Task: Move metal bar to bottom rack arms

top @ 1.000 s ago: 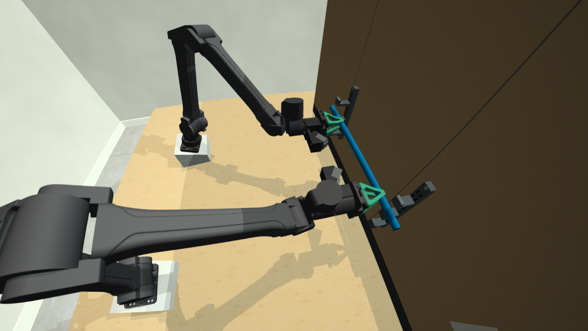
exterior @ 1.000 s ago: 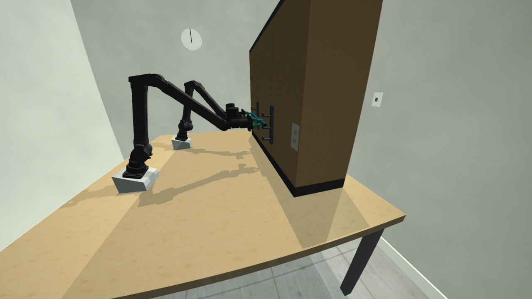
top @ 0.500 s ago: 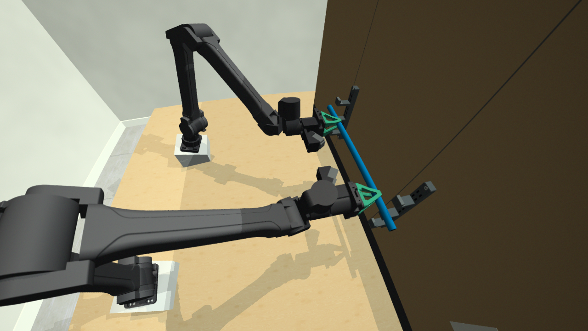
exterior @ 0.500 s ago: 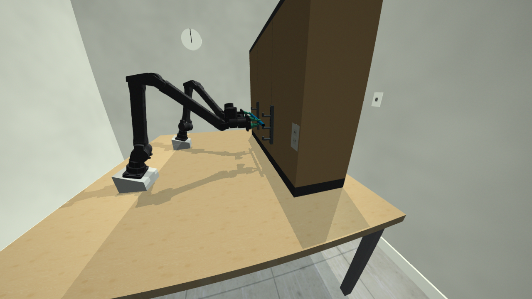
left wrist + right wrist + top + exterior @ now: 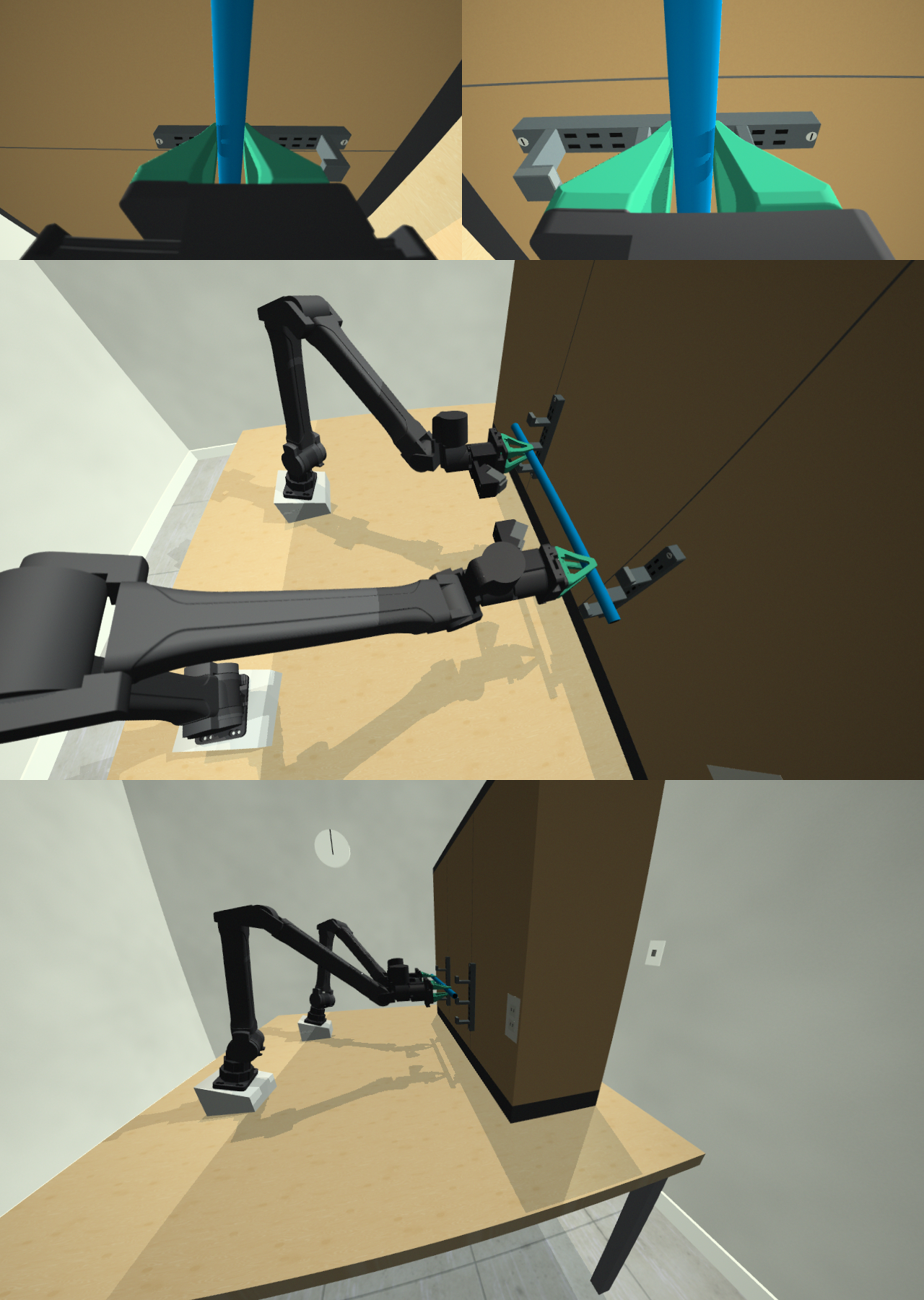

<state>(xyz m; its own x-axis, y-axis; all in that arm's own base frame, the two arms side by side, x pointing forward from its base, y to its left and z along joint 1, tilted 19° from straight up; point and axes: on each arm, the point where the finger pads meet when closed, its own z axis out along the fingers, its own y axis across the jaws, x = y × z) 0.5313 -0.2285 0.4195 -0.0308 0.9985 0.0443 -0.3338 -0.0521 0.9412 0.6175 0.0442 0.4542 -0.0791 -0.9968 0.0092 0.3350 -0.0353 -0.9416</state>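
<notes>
My right gripper is now 2 cm past the blue metal bar and 15 cm to the right of it. From my right hand the other things lie so: black plinth: 6 cm ahead, 21 cm to the left, 28 cm below; then tall brown cabinet: 20 cm ahead, 23 cm to the left, 14 cm above.
My left hand is 150 mm to the left of the blue metal bar and 20 mm short of it. Round my left hand: black plinth: 280 mm below, 100 mm ahead, 90 mm to the right; tall brown cabinet: 250 mm ahead, 140 mm above, 70 mm to the right.
</notes>
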